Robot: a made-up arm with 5 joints. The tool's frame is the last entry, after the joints. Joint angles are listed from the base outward.
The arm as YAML. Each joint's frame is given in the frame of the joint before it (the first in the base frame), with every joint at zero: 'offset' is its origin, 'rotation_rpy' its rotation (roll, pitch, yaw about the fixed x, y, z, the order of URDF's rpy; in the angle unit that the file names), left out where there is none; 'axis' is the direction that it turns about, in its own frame. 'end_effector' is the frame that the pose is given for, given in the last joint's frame.
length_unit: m
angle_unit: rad
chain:
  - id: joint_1
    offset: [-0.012, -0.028, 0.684]
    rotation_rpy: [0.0, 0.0, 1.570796]
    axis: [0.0, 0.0, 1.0]
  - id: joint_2
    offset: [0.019, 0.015, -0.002]
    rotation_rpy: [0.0, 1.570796, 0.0]
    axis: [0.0, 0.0, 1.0]
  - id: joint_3
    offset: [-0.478, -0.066, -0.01]
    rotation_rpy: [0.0, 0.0, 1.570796]
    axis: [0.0, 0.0, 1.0]
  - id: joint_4
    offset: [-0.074, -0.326, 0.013]
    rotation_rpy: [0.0, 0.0, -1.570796]
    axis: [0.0, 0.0, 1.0]
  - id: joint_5
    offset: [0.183, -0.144, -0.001]
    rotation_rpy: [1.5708, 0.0, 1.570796]
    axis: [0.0, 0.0, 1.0]
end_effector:
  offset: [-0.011, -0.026, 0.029]
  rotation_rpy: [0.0, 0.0, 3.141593]
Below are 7 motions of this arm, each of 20 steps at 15 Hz.
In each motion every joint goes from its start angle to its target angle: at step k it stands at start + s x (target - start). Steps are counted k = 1, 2, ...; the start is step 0. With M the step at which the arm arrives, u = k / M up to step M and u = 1 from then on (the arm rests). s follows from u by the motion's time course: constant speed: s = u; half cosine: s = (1 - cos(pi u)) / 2; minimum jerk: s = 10 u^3 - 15 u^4 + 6 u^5.
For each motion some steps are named. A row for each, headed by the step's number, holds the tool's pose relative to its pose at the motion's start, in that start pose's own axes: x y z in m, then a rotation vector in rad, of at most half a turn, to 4 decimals.
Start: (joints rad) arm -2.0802 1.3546 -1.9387 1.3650 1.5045
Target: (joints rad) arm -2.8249 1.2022 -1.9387 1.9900 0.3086
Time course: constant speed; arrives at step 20
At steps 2, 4, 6, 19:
2: 0.0491 0.0185 -0.0034 -0.0401 -0.0592 -0.0679
4: 0.0965 0.0396 -0.0044 -0.0725 -0.1254 -0.1380
6: 0.1420 0.0633 -0.0029 -0.0961 -0.1977 -0.2101
19: 0.3715 0.2674 0.0528 0.0108 -0.7514 -0.7016

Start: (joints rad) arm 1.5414 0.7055 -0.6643 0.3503 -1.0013
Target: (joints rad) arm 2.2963 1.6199 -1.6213 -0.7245 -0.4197
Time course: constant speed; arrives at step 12
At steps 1, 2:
1: 0.0541 0.0251 0.0005 -0.0890 0.0344 -0.0108
2: 0.1101 0.0428 0.0027 -0.1730 0.0775 -0.0238

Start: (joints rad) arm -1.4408 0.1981 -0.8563 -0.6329 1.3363
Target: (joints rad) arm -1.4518 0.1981 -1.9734 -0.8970 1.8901
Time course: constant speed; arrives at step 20
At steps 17, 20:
17: 0.0914 -0.4143 -0.2569 1.1837 0.0085 0.4120
20: 0.0974 -0.4489 -0.3382 1.3954 -0.0481 0.4573

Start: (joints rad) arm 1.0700 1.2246 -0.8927 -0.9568 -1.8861
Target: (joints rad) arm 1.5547 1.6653 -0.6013 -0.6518 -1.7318
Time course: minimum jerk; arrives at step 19
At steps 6, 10, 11, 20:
6: 0.0820 -0.0746 0.0270 0.1693 0.0999 -0.0490
10: 0.2105 -0.2468 0.0335 0.5202 0.2389 -0.1720
11: 0.2346 -0.2953 0.0256 0.6155 0.2617 -0.2096
20: 0.2804 -0.4719 -0.0315 0.9691 0.2903 -0.3631

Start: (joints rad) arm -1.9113 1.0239 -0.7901 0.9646 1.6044
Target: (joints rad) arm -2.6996 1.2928 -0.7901 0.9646 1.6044
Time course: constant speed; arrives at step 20
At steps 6, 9, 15, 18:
6: 0.0567 -0.0108 0.0374 -0.0878 -0.2208 0.0771
9: 0.0793 -0.0134 0.0602 -0.1310 -0.3336 0.1089
15: 0.1117 -0.0145 0.1106 -0.2148 -0.5636 0.1588
18: 0.1210 -0.0135 0.1368 -0.2548 -0.6806 0.1769

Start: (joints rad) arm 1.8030 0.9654 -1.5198 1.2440 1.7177
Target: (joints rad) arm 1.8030 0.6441 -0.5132 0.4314 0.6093
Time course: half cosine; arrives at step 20
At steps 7, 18, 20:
7: 0.0137 0.0395 0.0417 0.0349 0.0002 -0.3026
18: 0.0484 0.1877 0.1418 0.1205 0.0500 -1.0798
20: 0.0495 0.1940 0.1448 0.1231 0.0531 -1.1068

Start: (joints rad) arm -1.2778 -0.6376 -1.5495 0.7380 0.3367
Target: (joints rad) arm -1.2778 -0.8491 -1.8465 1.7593 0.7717
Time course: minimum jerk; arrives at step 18
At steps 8, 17, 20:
8: -0.0404 0.0140 -0.0666 -0.0836 -0.1857 0.1720
17: -0.1348 0.0452 -0.1950 -0.2714 -0.4388 0.4247
20: -0.1351 0.0453 -0.1954 -0.2720 -0.4394 0.4254

